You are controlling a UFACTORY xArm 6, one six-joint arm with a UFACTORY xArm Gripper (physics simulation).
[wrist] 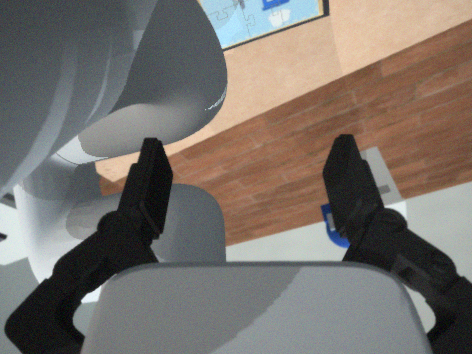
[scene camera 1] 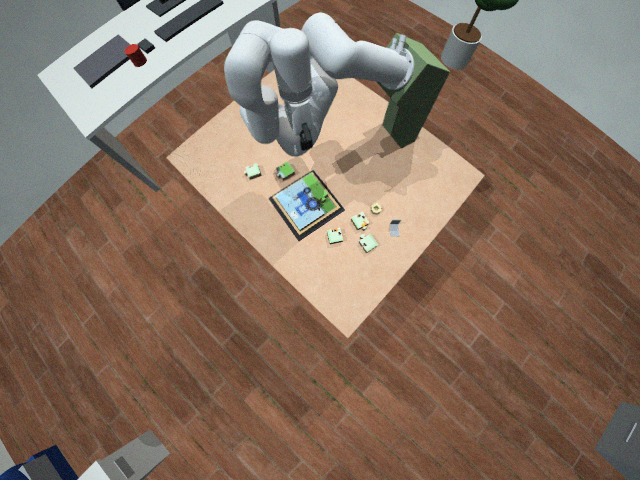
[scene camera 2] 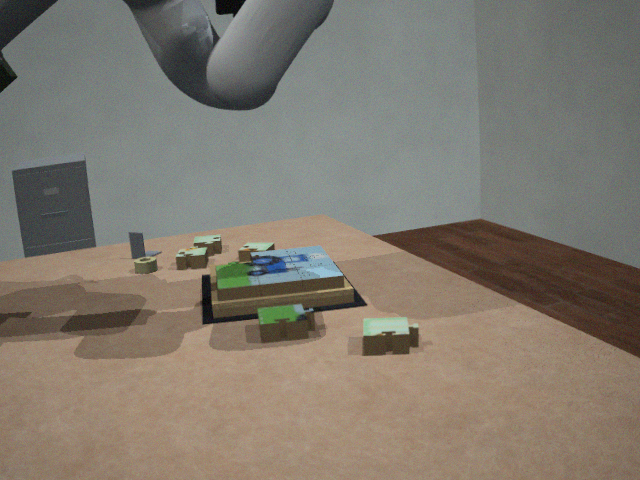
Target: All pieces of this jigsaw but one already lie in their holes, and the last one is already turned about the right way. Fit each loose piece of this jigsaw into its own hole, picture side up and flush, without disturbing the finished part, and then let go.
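Places are measured from the arm's base along level axes (x ahead, y left, z up), in metres.
Pixels of known places: gripper, fingertip midpoint: (wrist: 247, 154) (scene camera 1: 302, 135); arm's base at its link origin: (scene camera 1: 396, 68).
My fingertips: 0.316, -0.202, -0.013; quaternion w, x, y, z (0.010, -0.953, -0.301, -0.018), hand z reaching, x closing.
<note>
For each thing: its middle in the pictures, then the offset to it from my fingertips, as dx, dy, dz.
- loose jigsaw piece at the middle of its body: (scene camera 2: 286, 322) (scene camera 1: 284, 171) -0.071, -0.130, -0.396
- yellowish ring at the middle of its body: (scene camera 2: 145, 265) (scene camera 1: 376, 209) -0.017, +0.277, -0.398
- grey bent plate at the middle of its body: (scene camera 2: 145, 242) (scene camera 1: 395, 228) +0.045, +0.370, -0.382
A loose jigsaw piece (scene camera 1: 284, 171) (scene camera 2: 283, 321), green with a blue-grey corner, lies picture side up on the table beside the tray. The black-edged wooden tray (scene camera 1: 321, 224) (scene camera 2: 284, 301) (wrist: 275, 33) holds the joined tractor picture (scene camera 1: 301, 198) (scene camera 2: 305, 264) (wrist: 235, 27). Its empty hole cannot be made out. My gripper (wrist: 247, 154) is open, with nothing between the fingers. It is high above the table and tilted, facing past the tray's edge to the floor and wall. In scene camera 1 a black part of it shows against the arm; the fingertips are unclear.
Pale green pieces lie apart: one (scene camera 1: 252, 171) (scene camera 2: 386, 335) near the loose piece, several (scene camera 1: 360, 221) (scene camera 2: 191, 257) across the tray. A yellowish ring (scene camera 2: 146, 268) and a grey bent plate (scene camera 1: 394, 228) (scene camera 2: 136, 245) are nearby. Arm links fill the wrist view's left side.
</note>
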